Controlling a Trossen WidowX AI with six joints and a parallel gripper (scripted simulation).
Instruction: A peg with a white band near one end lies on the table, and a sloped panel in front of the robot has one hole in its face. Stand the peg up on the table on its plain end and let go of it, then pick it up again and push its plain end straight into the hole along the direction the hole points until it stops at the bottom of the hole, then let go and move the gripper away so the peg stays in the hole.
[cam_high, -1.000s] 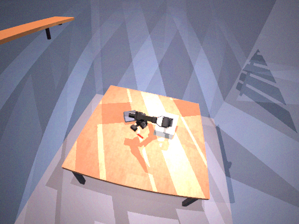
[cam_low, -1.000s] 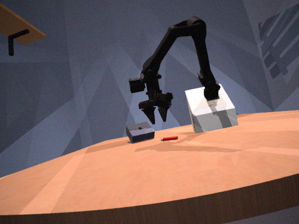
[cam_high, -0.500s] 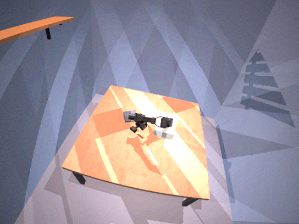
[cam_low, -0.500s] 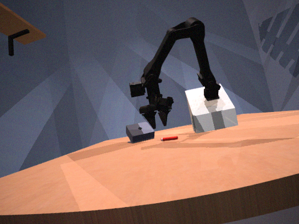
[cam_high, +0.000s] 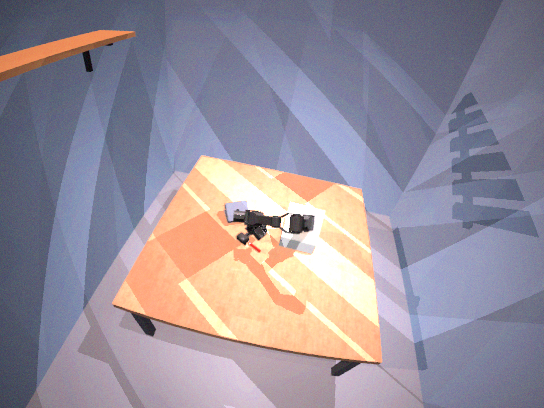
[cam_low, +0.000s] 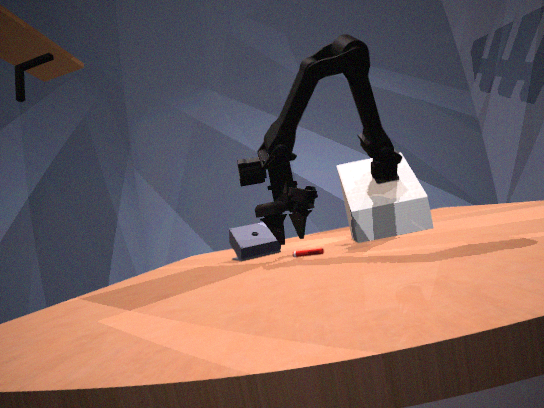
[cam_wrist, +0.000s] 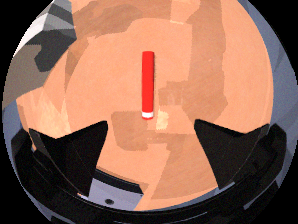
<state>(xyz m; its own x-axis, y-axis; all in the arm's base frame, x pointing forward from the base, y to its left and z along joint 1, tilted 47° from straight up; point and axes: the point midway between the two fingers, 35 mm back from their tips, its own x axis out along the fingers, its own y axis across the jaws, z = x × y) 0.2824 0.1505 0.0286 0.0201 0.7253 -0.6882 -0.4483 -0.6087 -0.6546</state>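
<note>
My gripper tip is now 2 cm past the red peg and 3 cm above it. Round my gripper tip: blue-grey sloped panel: 13 cm ahead, 18 cm to the right, 1 cm above.
</note>
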